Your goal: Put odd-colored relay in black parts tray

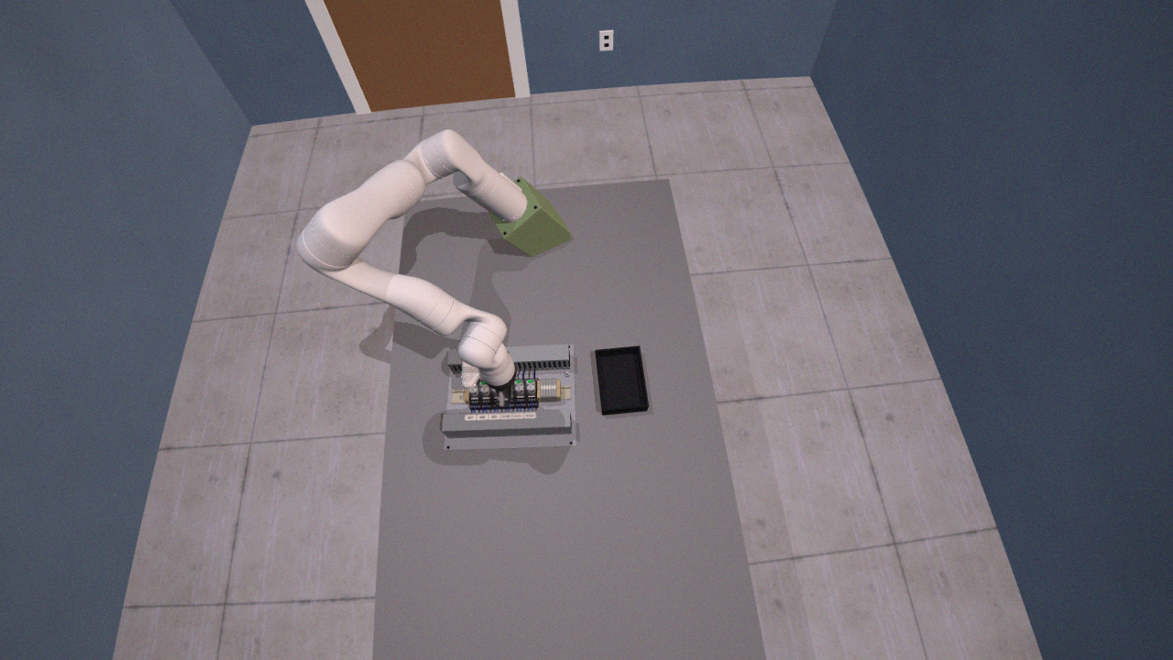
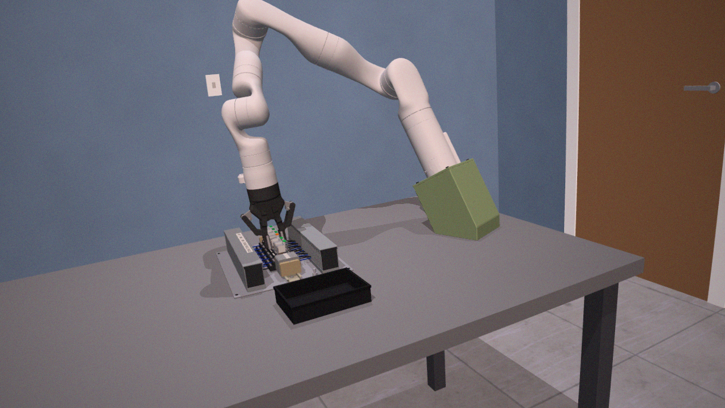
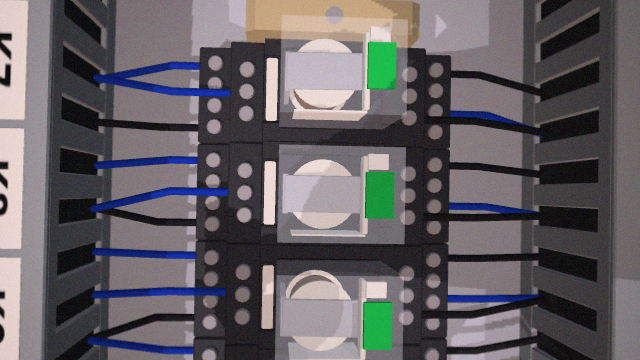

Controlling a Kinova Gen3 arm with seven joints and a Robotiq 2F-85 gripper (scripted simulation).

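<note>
My gripper is now 10 mm above the relay. The rest, counted from my hand: black parts tray (280 mm to the left, 40 mm below, 20 mm behind); relay panel (30 mm below).
</note>
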